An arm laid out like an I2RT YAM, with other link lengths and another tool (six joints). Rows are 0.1 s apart.
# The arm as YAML. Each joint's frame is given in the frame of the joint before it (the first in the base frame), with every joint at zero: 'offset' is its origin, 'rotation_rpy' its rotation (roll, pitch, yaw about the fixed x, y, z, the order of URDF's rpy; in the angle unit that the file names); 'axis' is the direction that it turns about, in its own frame. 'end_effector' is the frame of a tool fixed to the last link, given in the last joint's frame.
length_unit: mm
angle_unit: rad
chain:
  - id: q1
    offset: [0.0, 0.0, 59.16]
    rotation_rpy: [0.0, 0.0, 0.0]
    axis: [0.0, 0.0, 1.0]
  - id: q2
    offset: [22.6, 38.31, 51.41]
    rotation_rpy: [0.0, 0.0, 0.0]
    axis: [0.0, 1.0, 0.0]
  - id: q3
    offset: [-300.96, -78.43, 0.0]
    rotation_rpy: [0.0, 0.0, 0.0]
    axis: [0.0, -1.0, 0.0]
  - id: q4
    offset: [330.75, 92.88, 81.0]
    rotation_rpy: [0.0, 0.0, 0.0]
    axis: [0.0, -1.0, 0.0]
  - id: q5
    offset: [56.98, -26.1, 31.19]
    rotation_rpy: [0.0, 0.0, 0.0]
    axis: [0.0, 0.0, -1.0]
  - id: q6
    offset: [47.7, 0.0, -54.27]
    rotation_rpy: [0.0, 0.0, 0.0]
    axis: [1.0, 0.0, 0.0]
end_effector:
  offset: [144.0, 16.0, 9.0]
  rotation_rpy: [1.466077, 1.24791, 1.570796]
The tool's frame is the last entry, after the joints.
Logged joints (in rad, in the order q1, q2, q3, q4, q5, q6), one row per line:
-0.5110 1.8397 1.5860 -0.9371 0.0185 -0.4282
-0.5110 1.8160 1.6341 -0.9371 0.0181 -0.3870
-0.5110 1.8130 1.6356 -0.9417 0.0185 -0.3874
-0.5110 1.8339 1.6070 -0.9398 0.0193 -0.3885
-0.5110 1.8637 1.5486 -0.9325 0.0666 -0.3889
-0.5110 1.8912 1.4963 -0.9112 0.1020 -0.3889
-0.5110 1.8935 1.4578 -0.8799 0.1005 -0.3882
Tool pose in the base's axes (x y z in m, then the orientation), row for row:
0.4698 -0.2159 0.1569 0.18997 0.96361 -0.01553 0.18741
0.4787 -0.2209 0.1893 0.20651 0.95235 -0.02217 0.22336
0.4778 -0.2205 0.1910 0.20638 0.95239 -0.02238 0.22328
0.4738 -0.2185 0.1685 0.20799 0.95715 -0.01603 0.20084
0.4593 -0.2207 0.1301 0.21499 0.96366 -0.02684 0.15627
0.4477 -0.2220 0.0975 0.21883 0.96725 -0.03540 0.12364
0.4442 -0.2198 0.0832 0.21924 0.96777 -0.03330 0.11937
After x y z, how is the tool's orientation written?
As a quaternion, x y z w.
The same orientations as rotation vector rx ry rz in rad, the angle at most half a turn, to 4 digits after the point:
0.5347 2.7120 -0.0437
0.5701 2.6293 -0.0612
0.5698 2.6295 -0.0618
0.5811 2.6744 -0.0448
0.6155 2.7589 -0.0768
0.6381 2.8206 -0.1032
0.6409 2.8290 -0.0973

